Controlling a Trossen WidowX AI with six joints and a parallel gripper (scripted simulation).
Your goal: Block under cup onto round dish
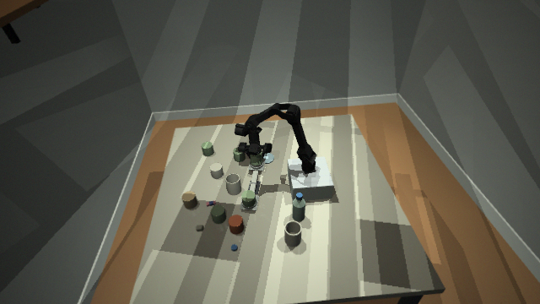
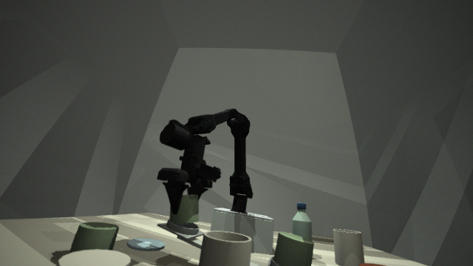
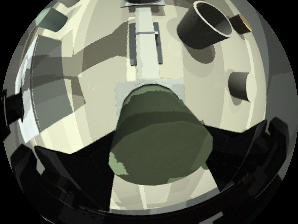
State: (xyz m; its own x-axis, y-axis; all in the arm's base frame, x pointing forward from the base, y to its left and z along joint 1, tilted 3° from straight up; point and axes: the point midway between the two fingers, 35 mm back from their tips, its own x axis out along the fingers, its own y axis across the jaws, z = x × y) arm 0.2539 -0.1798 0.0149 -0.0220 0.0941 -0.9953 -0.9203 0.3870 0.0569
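Right now the grey block is 2 cm below my gripper tip and 1 cm to the left of it. Also, from my gripper tip: small balance 12 cm to the left, 7 cm below, 5 cm ahead; then orange cup 36 cm to the left, 21 cm ahead, 7 cm below; then round dish 10 cm to the right, 10 cm below, 8 cm behind.
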